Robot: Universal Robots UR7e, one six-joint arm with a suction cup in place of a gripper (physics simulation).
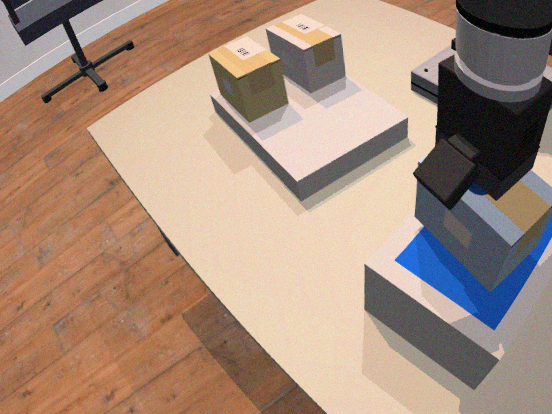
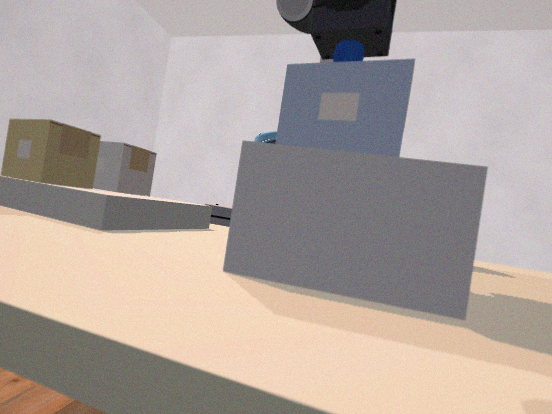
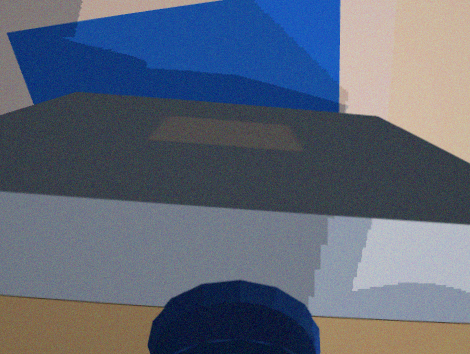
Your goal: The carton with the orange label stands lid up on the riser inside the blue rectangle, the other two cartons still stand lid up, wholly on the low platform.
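Places are measured from the arm's base along level axes (x back, y right, z up), in millimetres.
Where they show: hand at its tool point: [image 1: 478, 189] [image 2: 343, 85] [image 3: 234, 301].
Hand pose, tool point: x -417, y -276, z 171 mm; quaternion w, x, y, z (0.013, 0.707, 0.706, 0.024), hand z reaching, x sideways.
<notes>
Each offset is from my tool point to the centre of the thing. Level surfaces: height alone.
My gripper, a blue suction cup [image 1: 478, 189] [image 2: 348, 51] [image 3: 235, 320], is on the lid of the blue-grey carton {dx +16, dy -4, dz -36 mm} [image 1: 475, 252] [image 2: 310, 130] [image 3: 125, 170], which has a dull orange label on its side. This carton is lid up over the blue rectangle {dx +33, dy -13, dz -100 mm} [image 1: 432, 270] [image 3: 200, 55] on the riser {dx +33, dy -13, dz -160 mm} [image 1: 417, 315] [image 2: 350, 225]. Its base is at or very near the surface; contact cannot be told. A yellow-brown carton {dx -16, dy +514, dz -120 mm} [image 1: 250, 95] [image 2: 25, 160] and a grey carton {dx +116, dy +515, dz -121 mm} [image 1: 305, 70] [image 2: 110, 175] stand lid up, apart, on the low platform {dx +46, dy +437, dz -196 mm} [image 1: 345, 145] [image 2: 155, 212].
The table {dz -220 mm} [image 1: 225, 225] [image 2: 150, 280] bears the platform and riser. A grey plate [image 1: 425, 77] lies near the arm. A black stand [image 1: 75, 45] is on the floor at the back left. A light-blue part [image 2: 266, 135] shows behind the held carton.
</notes>
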